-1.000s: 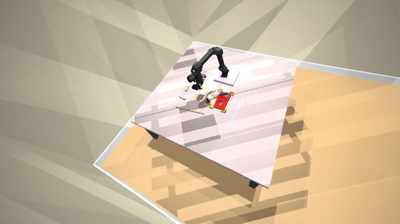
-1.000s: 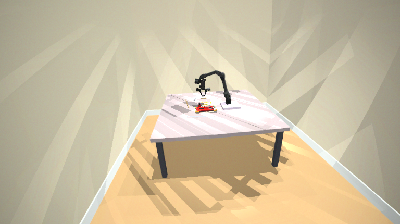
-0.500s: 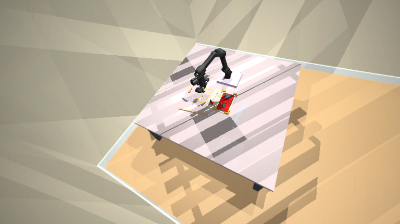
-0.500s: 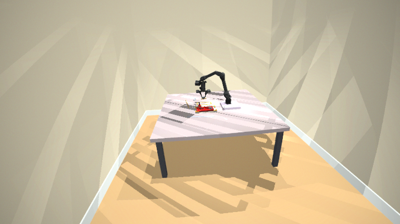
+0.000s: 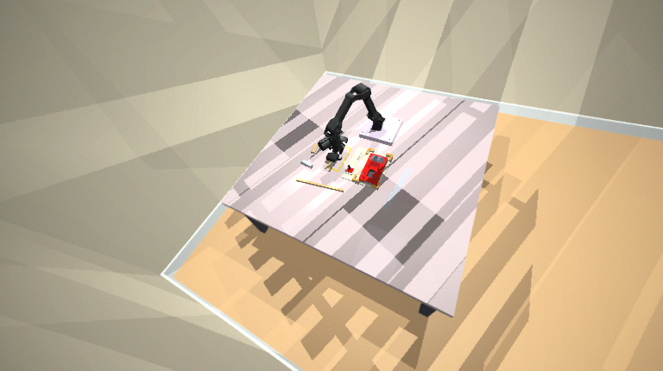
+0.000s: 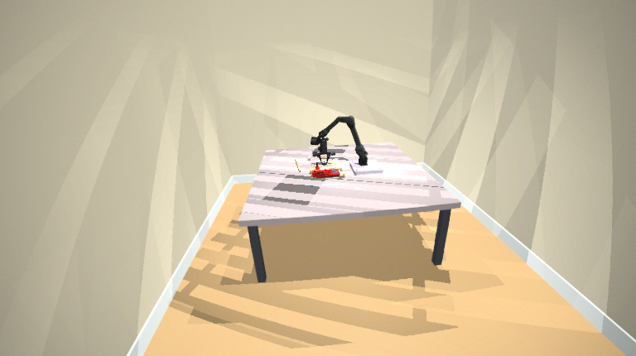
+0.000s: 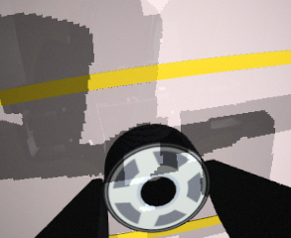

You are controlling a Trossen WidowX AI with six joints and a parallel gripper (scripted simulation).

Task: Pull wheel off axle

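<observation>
Now: gripper tip right at the wheel. Also, from my gripper tip: wooden block 40 mm behind, 180 mm to the right; then black upright axle 80 mm ahead, 90 mm to the left, 20 mm above; then thin wooden stick 220 mm ahead, 50 mm to the right, 10 mm below.
</observation>
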